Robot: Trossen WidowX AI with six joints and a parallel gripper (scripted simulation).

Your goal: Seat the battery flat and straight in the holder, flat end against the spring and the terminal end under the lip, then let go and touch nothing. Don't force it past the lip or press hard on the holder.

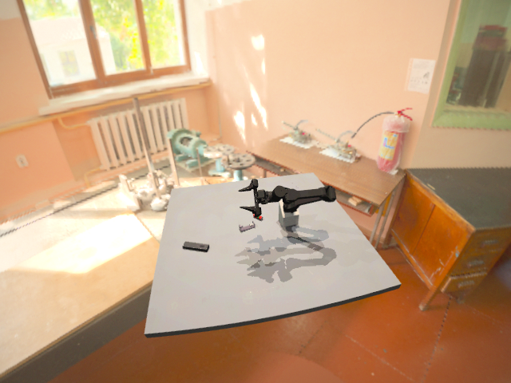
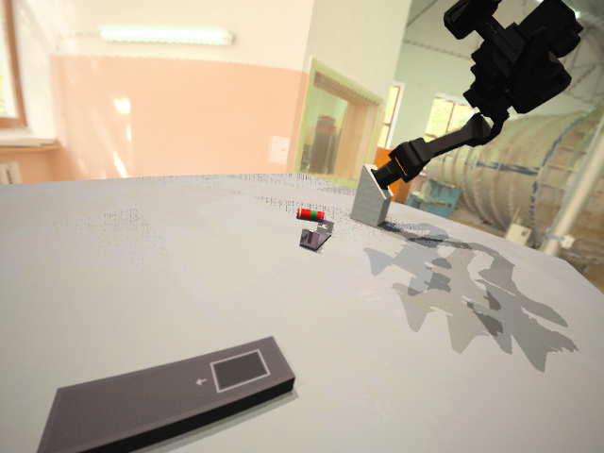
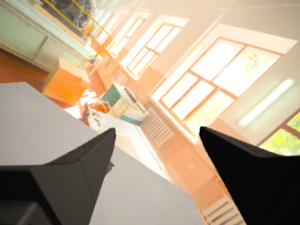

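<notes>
My gripper tip is 14 cm past the battery, 30 cm to the left of it and 37 cm above it. From my gripper tip the other things lie so: flat dark slab: 28 cm ahead, 9 cm to the right, 36 cm below.
</notes>
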